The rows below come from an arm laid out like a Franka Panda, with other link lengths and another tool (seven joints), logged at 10 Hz.
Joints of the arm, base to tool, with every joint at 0 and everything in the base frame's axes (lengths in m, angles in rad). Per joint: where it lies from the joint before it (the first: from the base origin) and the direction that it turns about. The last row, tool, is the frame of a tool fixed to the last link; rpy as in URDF.
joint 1: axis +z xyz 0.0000 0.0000 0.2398
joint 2: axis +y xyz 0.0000 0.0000 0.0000
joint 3: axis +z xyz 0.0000 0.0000 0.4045
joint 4: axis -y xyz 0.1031 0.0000 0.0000
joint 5: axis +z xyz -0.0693 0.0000 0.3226
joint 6: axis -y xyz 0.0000 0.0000 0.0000
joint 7: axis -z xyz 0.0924 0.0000 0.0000
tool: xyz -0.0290 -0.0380 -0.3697 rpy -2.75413 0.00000 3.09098
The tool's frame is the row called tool.
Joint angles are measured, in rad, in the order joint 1, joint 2, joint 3, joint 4, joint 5, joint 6, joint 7. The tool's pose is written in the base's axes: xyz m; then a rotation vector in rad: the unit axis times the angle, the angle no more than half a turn. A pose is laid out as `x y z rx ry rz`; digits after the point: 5 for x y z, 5 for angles.
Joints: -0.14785, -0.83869, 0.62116, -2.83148, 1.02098, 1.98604, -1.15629
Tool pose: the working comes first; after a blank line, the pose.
Where each joint sits with the arm in this pose, in the base's axes (m; each line is computed from the numbers above, not from the rounded line before):
joint 1: 0.0000 0.0000 0.2398
joint 2: 0.0000 0.0000 0.2398
joint 3: -0.2976 0.0443 0.5102
joint 4: -0.2333 0.0954 0.5725
joint 5: 0.0797 0.1456 0.4808
joint 6: 0.0797 0.1456 0.4808
joint 7: 0.1706 0.1320 0.4715
the tool: 0.1771 0.2579 0.1207

0.17711 0.25790 0.12071 -1.16676 2.53000 0.11501
